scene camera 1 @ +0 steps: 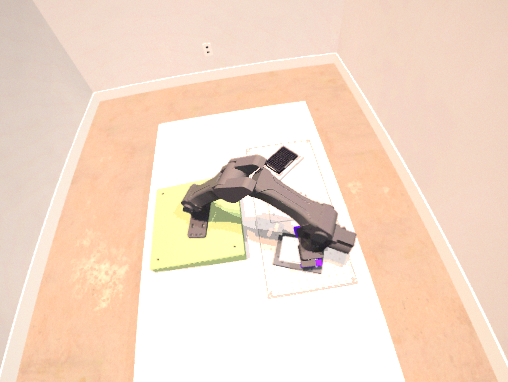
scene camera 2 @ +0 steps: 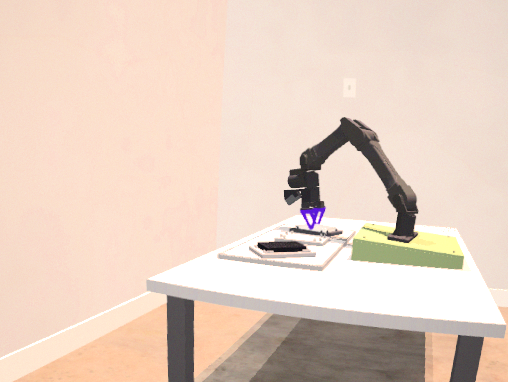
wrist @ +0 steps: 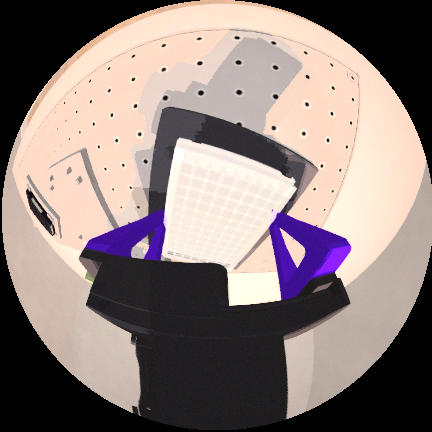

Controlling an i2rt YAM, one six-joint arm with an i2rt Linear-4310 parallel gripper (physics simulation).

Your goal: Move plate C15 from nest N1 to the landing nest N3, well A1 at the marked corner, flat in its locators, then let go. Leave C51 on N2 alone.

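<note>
The white welled plate C15 [scene camera 1: 288, 250] [wrist: 215, 200] sits in the dark nest N1 [scene camera 1: 299, 268] [scene camera 2: 301, 231] [wrist: 225, 125]. My gripper [scene camera 1: 308, 246] [scene camera 2: 312, 220] [wrist: 217, 214] points down, its purple fingers shut on the plate's two opposite long sides. The plate looks seated in the nest. The pale nest N3 [scene camera 2: 300, 240] [wrist: 75, 187] stands between the two other nests; the arm hides much of it in the first scene view. The black plate C51 [scene camera 1: 283, 159] [scene camera 2: 281, 246] [wrist: 40, 211] lies on the pale nest N2 [scene camera 1: 294, 168] [scene camera 2: 299, 254]. The well labels and marked corner are not readable.
The nests stand on a perforated board [scene camera 1: 300, 285] [scene camera 2: 237, 255] [wrist: 290, 112] on the white table [scene camera 1: 200, 320] [scene camera 2: 225, 285]. The arm rises from a green base block [scene camera 1: 195, 255] [scene camera 2: 400, 256] beside the board. The arm's forearm spans over the board.
</note>
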